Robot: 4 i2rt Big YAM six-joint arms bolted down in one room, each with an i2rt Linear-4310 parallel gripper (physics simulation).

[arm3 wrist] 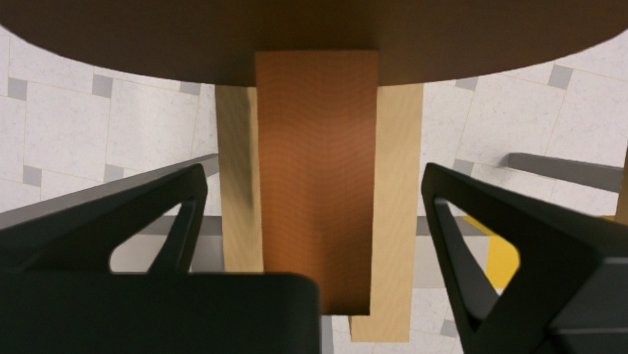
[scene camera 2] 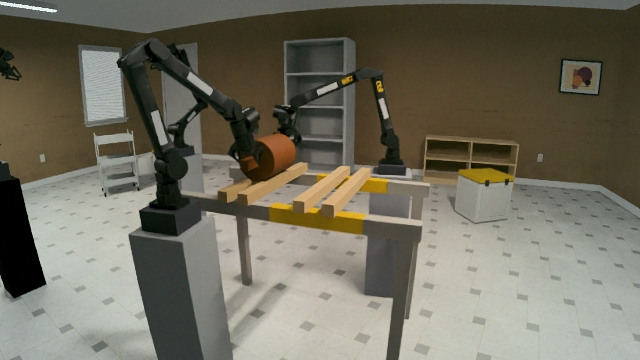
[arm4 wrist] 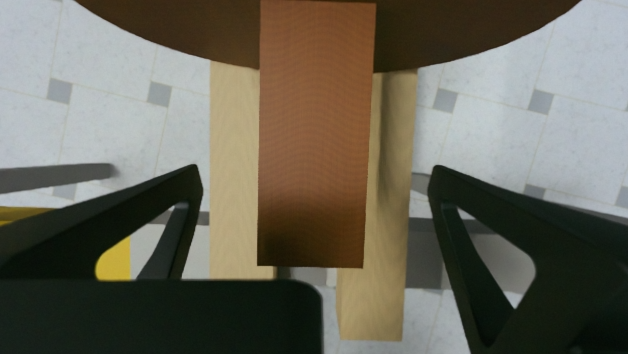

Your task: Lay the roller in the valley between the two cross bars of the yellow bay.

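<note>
The orange-brown roller lies on two wooden cross bars left of the yellow bay in the scene view. The yellow bay's two cross bars run between yellow rail sections. Arm3's gripper is open, its fingers apart on both sides of one square end stub. Arm4's gripper is open around the other end stub, with gaps on both sides. In the scene view one gripper is at the roller's near end; another is at its far end, partly hidden.
The grey frame carries the bars. A grey pedestal stands at the front left. Another arm stands behind the left front arm, and part of one shows at the far left. A white bin stands right.
</note>
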